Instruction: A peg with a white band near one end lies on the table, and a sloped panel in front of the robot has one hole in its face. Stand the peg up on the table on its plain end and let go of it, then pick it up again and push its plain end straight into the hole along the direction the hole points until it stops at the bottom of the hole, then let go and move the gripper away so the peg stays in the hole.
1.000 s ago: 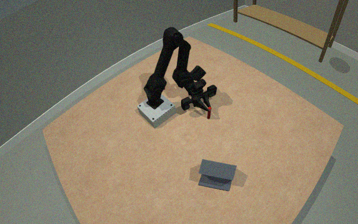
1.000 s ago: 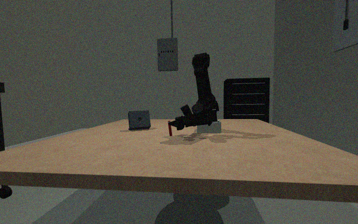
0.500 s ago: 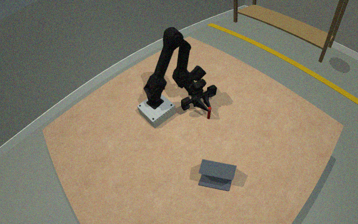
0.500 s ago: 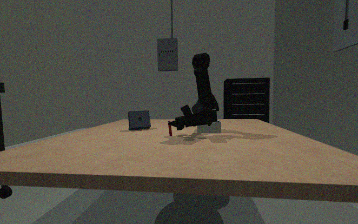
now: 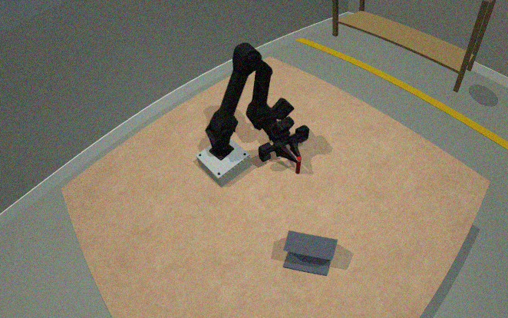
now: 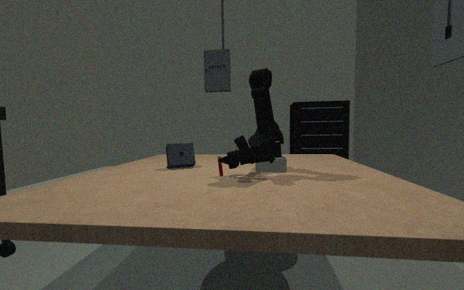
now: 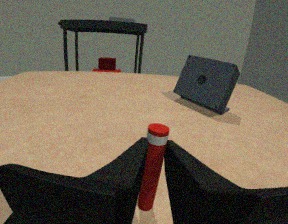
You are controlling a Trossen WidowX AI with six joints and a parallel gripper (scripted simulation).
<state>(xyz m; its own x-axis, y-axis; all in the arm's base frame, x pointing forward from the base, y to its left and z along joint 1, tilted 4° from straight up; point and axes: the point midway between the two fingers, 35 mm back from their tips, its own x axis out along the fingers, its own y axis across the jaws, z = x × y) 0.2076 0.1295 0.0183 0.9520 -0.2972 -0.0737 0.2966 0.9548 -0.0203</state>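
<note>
Now: gripper tip 10 mm above the red peg. Also, from my gripper tip: grey sloped panel 220 mm ahead, 210 mm to the right.
</note>
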